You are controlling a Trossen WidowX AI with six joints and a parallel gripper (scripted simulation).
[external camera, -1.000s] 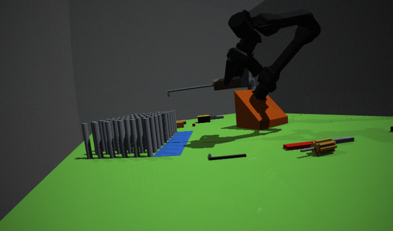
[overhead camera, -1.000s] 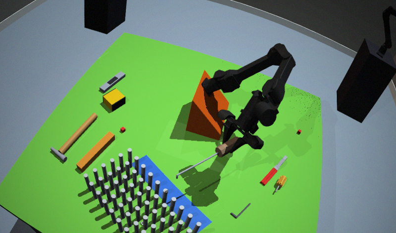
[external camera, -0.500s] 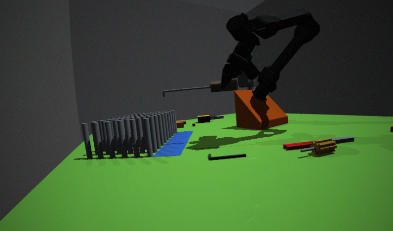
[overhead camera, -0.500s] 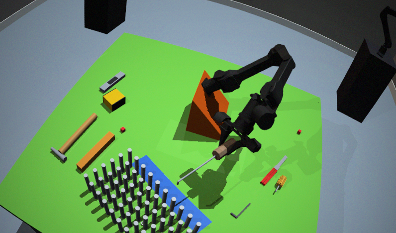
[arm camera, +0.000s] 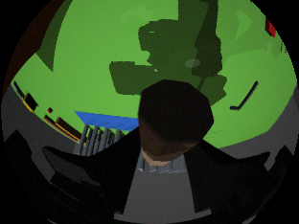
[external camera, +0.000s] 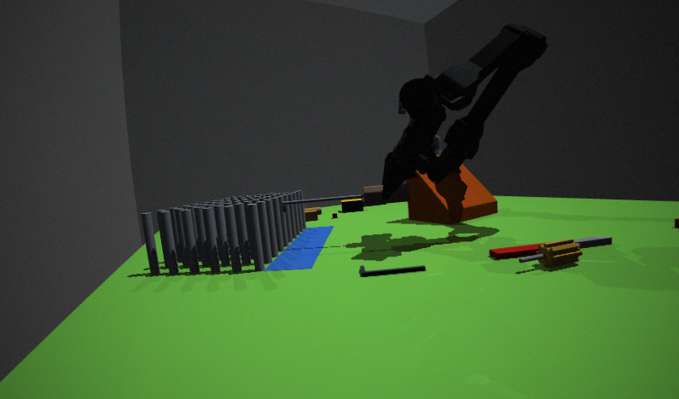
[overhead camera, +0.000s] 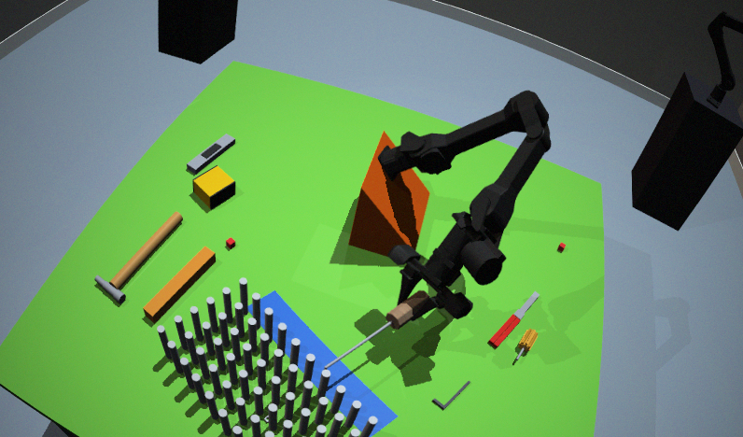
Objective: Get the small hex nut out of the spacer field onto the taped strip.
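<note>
Now: gripper tip 140 mm short of the blue taped strip, 110 mm to the left of it and 90 mm above it. The rest, counted from my gripper tip: yellow screwdriver (100 mm behind, 280 mm to the left, 70 mm below); brown-handled screwdriver (90 mm ahead, 40 mm to the right); hex nut (300 mm ahead, 140 mm to the right, 90 mm below).
</note>
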